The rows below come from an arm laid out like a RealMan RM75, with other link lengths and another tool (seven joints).
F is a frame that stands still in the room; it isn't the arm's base.
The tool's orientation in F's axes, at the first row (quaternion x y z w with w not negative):
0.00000 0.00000 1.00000 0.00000
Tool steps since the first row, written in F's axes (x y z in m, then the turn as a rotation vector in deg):
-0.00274 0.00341 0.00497 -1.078 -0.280 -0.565
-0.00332 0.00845 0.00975 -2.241 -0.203 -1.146
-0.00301 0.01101 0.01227 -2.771 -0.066 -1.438
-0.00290 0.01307 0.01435 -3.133 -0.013 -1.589
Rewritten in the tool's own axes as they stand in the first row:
0.00274 -0.00341 0.00497 1.078 0.280 -0.565
0.00332 -0.00845 0.00975 2.241 0.203 -1.146
0.00301 -0.01101 0.01227 2.771 0.066 -1.438
0.00290 -0.01307 0.01435 3.133 0.013 -1.589

